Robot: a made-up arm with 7 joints.
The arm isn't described. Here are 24 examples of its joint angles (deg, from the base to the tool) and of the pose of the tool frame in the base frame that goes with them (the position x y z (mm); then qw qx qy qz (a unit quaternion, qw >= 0)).
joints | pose
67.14 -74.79 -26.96 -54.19 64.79 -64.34 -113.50 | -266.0 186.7 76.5 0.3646 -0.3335 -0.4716 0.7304
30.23 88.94 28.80 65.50 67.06 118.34 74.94 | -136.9 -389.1 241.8 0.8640 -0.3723 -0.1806 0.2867
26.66 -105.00 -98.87 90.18 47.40 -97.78 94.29 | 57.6 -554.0 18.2 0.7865 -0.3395 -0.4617 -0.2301
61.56 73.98 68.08 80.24 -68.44 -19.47 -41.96 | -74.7 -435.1 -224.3 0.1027 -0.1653 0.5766 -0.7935
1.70 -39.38 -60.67 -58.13 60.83 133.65 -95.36 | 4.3 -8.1 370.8 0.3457 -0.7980 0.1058 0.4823
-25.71 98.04 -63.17 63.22 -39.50 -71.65 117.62 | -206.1 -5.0 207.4 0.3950 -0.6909 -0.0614 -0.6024
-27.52 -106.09 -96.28 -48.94 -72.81 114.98 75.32 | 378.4 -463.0 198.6 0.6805 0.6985 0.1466 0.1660
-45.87 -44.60 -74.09 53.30 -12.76 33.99 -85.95 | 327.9 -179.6 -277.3 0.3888 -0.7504 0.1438 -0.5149
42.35 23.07 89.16 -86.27 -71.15 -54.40 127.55 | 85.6 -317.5 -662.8 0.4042 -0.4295 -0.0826 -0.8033
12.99 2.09 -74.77 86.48 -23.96 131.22 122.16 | 180.8 311.4 378.2 0.1632 -0.6473 0.7292 0.1505
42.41 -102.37 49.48 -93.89 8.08 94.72 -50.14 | 308.4 469.2 -91.8 0.6314 -0.3340 0.2659 -0.6474
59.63 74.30 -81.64 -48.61 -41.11 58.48 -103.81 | -374.3 65.5 -156.1 0.5024 -0.7561 -0.2334 -0.3485
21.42 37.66 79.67 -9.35 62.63 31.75 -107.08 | 88.2 -355.7 -57.0 0.3490 0.5452 -0.1530 -0.7467
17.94 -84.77 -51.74 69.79 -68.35 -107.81 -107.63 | 433.2 -149.9 411.7 0.2417 0.6831 0.5219 -0.4501
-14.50 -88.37 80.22 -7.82 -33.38 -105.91 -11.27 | -6.4 327.7 -169.8 0.7746 0.5752 -0.2495 0.0828
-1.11 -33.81 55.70 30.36 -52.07 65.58 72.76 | -266.5 127.2 -62.7 0.5057 -0.7885 -0.1474 0.3176
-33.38 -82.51 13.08 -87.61 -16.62 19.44 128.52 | -10.2 518.3 182.6 0.6412 0.6987 0.0374 0.3151
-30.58 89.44 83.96 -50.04 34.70 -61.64 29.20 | -254.0 -360.4 -248.5 0.2799 0.7803 0.1202 0.5462
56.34 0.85 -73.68 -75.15 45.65 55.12 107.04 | -307.6 218.5 492.1 0.2808 0.2400 0.8586 0.3554
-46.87 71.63 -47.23 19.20 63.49 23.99 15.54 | 52.4 11.3 173.4 0.7939 -0.4691 0.1444 0.3589
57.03 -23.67 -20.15 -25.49 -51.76 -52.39 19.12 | -420.9 342.9 210.0 0.6380 0.6828 -0.0839 0.3460
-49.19 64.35 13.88 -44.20 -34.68 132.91 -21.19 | -219.1 -417.7 252.6 0.5376 -0.1799 -0.3709 0.7356
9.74 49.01 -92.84 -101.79 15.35 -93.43 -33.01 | -252.1 317.0 334.3 0.1608 -0.3428 0.2834 -0.8811
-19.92 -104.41 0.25 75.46 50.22 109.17 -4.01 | 126.3 43.0 390.2 0.3971 0.4712 -0.2566 0.7446
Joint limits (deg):
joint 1: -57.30..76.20
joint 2: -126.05..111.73
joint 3: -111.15..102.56
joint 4: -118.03..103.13
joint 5: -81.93..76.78
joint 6: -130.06..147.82
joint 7: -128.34..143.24
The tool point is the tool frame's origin. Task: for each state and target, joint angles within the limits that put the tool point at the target. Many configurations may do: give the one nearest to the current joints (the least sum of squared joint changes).
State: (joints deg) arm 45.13 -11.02 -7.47 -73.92 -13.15 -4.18 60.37
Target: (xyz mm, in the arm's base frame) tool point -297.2 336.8 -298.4
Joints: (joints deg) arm 68.11 -25.70 17.63 -64.91 -7.57 -4.38 56.86
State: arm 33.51 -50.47 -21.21 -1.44 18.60 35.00 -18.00
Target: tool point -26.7 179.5 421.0
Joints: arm 63.36 -70.28 -40.87 -11.76 -4.16 24.49 -6.91
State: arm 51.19 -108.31 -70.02 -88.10 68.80 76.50 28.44
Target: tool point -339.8 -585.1 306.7
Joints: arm 65.86 -126.05 -106.14 -84.33 74.82 82.21 32.41
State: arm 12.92 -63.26 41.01 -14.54 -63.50 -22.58 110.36
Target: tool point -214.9 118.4 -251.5
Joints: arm 10.74 -26.84 56.99 -8.67 -58.42 -12.29 111.74
